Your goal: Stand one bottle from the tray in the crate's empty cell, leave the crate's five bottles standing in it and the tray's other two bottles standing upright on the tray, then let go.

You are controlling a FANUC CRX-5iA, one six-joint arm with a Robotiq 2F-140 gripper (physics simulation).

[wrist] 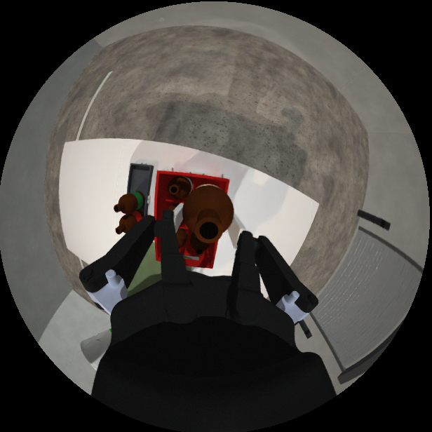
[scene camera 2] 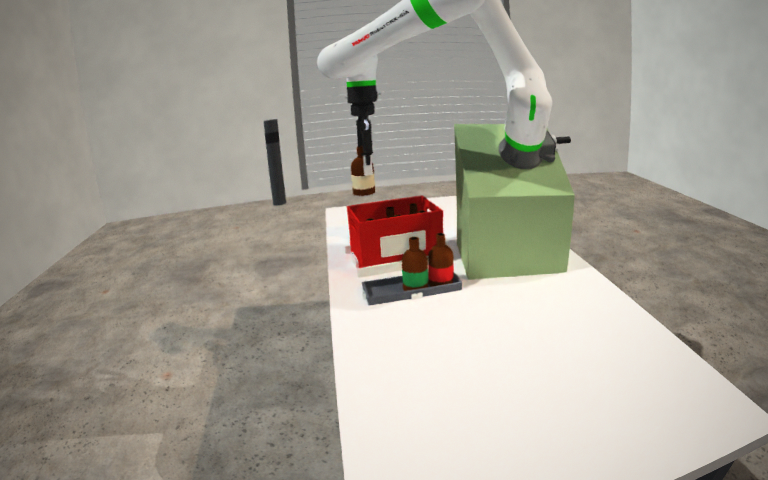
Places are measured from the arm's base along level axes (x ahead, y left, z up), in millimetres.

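Pixels of known places: gripper, between the fingertips: [scene camera 2: 366, 172]; arm's base, origin of its link: [scene camera 2: 520, 153].
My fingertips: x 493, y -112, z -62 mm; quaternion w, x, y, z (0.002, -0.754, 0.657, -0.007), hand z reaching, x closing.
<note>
Ahead of a thing's pixels: the offset from my fingertips to its top centre. "pt": to the spot under its first point. Level surfaces: height alone.
My gripper [scene camera 2: 367, 164] [wrist: 206, 215] is shut on a brown bottle with a cream label @(dz +88, dx +12, dy +2 mm) [scene camera 2: 363, 182] [wrist: 207, 202]. The bottle hangs upright above the red crate @(dz -120, dx -78, dy +29 mm) [scene camera 2: 368, 243] [wrist: 221, 184], clear of its rim. In the wrist view it covers part of the crate, so the empty cell cannot be made out. Several brown bottles stand in the crate; one bottle [wrist: 179, 187] shows near a corner. The dark tray @(pt dz -290, dx -21, dy +273 mm) [scene camera 2: 385, 291] [wrist: 140, 176] carries a green-labelled bottle @(dz -135, dx -110, dy +269 mm) [scene camera 2: 414, 263] [wrist: 131, 202] and a red-labelled bottle @(dz -135, dx -188, dy +256 mm) [scene camera 2: 440, 260] [wrist: 131, 221], both upright at one end.
The crate and tray stand side by side on the white table @(dz -295 mm) [scene camera 2: 509, 362] [wrist: 90, 190], near its edge. The green robot base block [scene camera 2: 515, 232] [wrist: 147, 267] stands beside them. A dark post [scene camera 2: 274, 164] [wrist: 374, 219] shows beyond the table.
</note>
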